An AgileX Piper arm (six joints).
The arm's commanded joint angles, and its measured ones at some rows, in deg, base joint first. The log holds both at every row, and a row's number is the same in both.
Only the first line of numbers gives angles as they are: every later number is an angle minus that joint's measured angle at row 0.
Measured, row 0:
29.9, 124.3, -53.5, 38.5, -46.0, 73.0
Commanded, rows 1 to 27:
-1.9, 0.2, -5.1, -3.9, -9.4, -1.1
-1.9, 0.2, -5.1, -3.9, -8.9, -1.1
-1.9, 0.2, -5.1, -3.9, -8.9, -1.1
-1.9, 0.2, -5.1, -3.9, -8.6, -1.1
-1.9, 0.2, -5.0, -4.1, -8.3, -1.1
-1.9, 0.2, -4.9, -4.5, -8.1, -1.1
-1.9, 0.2, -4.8, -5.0, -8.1, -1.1
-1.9, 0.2, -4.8, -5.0, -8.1, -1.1
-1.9, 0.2, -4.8, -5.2, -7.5, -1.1
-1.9, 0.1, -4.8, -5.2, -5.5, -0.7
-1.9, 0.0, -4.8, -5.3, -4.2, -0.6
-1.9, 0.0, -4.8, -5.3, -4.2, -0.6
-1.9, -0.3, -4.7, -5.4, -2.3, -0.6
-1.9, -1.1, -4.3, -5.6, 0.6, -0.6
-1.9, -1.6, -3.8, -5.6, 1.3, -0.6
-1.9, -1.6, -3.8, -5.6, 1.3, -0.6
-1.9, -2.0, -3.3, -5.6, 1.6, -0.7
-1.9, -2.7, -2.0, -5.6, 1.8, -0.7
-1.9, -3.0, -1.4, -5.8, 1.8, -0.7
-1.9, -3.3, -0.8, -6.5, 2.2, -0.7
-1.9, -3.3, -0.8, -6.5, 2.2, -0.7
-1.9, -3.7, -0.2, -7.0, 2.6, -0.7
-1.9, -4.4, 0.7, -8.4, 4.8, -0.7
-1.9, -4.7, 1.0, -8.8, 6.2, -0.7
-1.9, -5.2, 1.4, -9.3, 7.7, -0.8
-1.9, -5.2, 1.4, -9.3, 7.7, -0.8
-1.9, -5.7, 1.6, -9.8, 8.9, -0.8
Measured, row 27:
-1.8, -4.1, 1.8, -6.6, 7.9, -0.4
